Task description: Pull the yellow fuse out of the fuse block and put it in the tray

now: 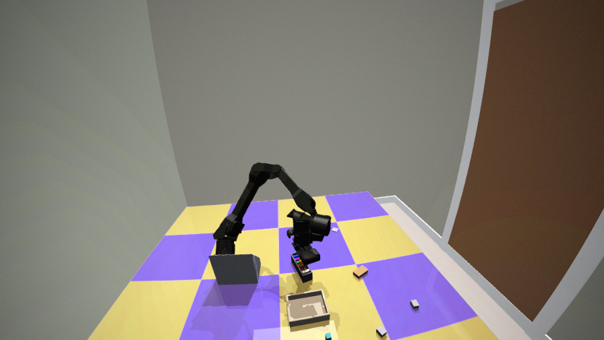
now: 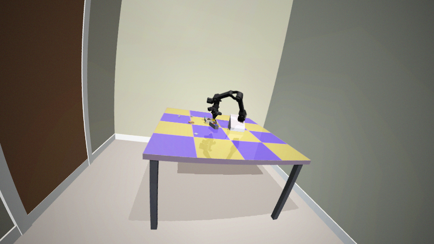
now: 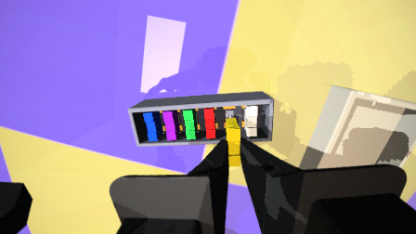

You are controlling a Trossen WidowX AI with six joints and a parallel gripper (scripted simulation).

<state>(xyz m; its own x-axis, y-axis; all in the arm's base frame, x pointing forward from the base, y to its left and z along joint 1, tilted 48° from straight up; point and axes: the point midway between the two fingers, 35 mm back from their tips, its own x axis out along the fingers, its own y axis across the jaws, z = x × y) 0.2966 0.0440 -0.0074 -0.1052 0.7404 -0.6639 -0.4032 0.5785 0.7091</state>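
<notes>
Now: gripper tip 50 mm above the red fuse, 20 mm to the right of it and 10 mm past it. The rest, counted from my gripper tip: tray 160 mm to the right, 70 mm below, 10 mm ahead; then yellow fuse 10 mm below; then white fuse 50 mm below, 20 mm to the right, 10 mm ahead.
</notes>
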